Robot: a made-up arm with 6 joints. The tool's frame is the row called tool.
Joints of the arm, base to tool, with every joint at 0 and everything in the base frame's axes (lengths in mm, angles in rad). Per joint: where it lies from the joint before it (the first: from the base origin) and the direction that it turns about. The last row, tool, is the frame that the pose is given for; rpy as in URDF.
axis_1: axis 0 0 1 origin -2.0 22.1 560.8
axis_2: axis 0 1 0 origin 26.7 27.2 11.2
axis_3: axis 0 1 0 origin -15.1 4.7 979.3
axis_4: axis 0 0 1 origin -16.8 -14.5 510.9
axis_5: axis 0 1 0 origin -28.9 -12.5 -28.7
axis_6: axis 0 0 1 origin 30.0 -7.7 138.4
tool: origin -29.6 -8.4 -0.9 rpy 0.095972 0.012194 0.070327
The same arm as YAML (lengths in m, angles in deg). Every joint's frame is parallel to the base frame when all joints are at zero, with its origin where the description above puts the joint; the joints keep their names.
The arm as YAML. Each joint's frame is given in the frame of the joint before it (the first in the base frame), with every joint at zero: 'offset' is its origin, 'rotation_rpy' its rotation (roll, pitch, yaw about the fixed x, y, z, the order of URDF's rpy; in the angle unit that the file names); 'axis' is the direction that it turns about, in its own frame. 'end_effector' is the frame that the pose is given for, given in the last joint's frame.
length_unit: m
angle_unit: deg
chain:
  - id: axis_1
    offset: [-0.002, 0.0221, 0.5608]
    rotation_rpy: [0.0, 0.0, 0.0]
    axis: [0.0, 0.0, 1.0]
  - id: axis_2
    offset: [0.0267, 0.0272, 0.0112]
    rotation_rpy: [0.0, 0.0, 0.0]
    axis: [0.0, 1.0, 0.0]
  - id: axis_3
    offset: [-0.0151, 0.0047, 0.9793]
    rotation_rpy: [0.0, 0.0, 0.0]
    axis: [0.0, 1.0, 0.0]
  - id: axis_4
    offset: [-0.0168, -0.0145, 0.5109]
    rotation_rpy: [0.0, 0.0, 0.0]
    axis: [0.0, 0.0, 1.0]
  - id: axis_5
    offset: [-0.0289, -0.0125, -0.0287]
    rotation_rpy: [0.0, 0.0, 0.0]
    axis: [0.0, 1.0, 0.0]
  - id: axis_6
    offset: [0.03, -0.0077, 0.1384]
    rotation_rpy: [0.0, 0.0, 0.0]
    axis: [0.0, 0.0, 1.0]
end_effector:
  offset: [-0.0296, -0.0084, -0.0009]
  rotation_rpy: [5.5, 0.7, 4.03]

